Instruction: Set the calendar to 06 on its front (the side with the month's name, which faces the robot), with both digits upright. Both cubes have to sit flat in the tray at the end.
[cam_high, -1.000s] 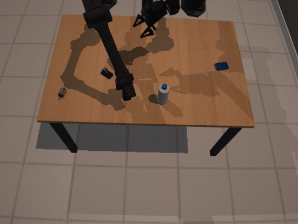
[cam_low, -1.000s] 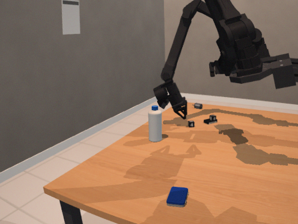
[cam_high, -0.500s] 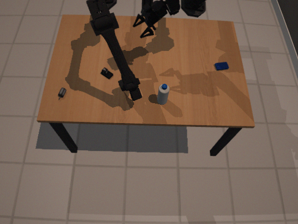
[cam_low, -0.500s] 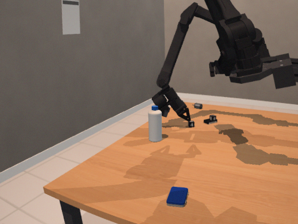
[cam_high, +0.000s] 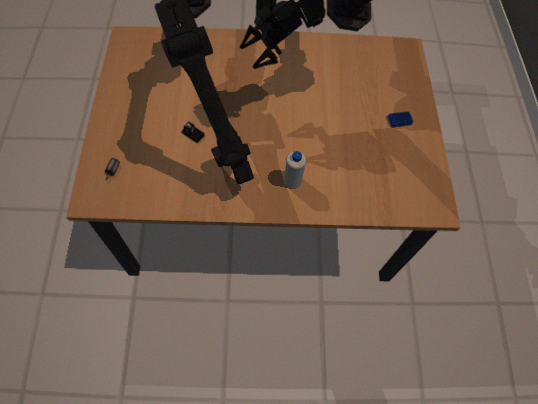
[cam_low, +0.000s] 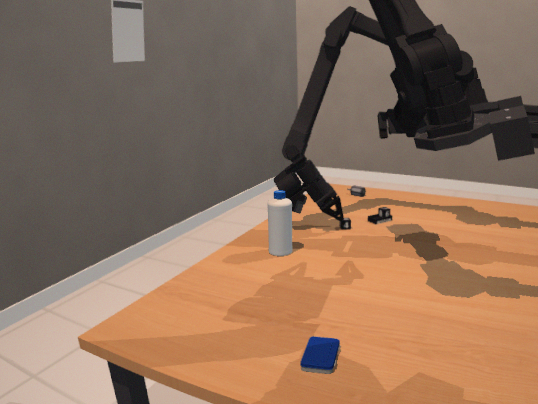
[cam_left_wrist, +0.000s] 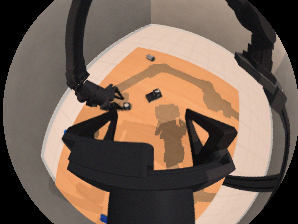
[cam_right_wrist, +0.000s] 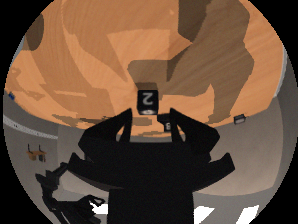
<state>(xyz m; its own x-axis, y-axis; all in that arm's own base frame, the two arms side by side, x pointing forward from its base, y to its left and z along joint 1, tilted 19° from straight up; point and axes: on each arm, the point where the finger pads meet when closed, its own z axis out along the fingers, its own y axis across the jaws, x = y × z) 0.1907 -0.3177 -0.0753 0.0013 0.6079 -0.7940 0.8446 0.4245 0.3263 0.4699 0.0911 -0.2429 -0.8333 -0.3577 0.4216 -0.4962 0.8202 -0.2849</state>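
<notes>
My right hand is 30 mm above the black cube, 20 mm past it and 10 mm to the left of it. The rest, counted from my right hand: white bottle: 250 mm to the left, 70 mm ahead, 40 mm above; blue pad: 660 mm to the left, 230 mm behind, 30 mm below.
</notes>
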